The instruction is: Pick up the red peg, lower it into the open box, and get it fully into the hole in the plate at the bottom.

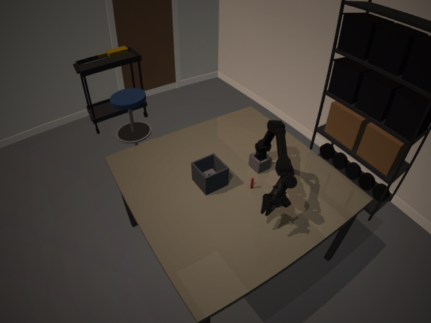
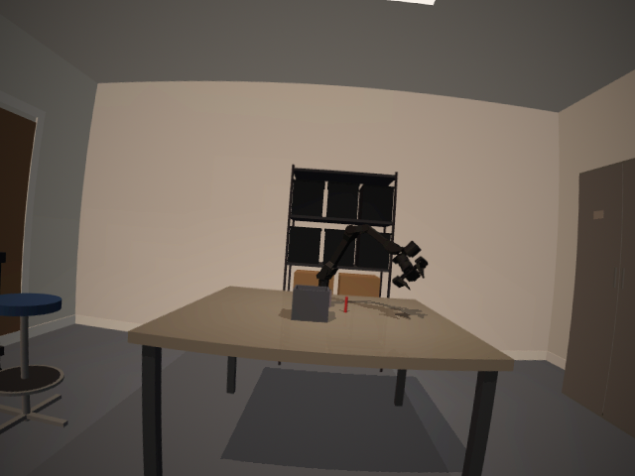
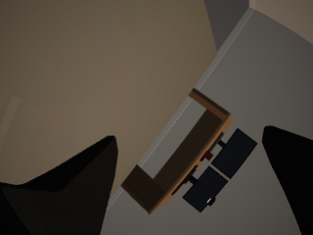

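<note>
Right now the red peg is 200 mm behind my gripper tip, 290 mm to the right of it and 150 mm below it. Round my gripper tip: grey plate: 30 mm behind, 480 mm to the right, 140 mm below.
</note>
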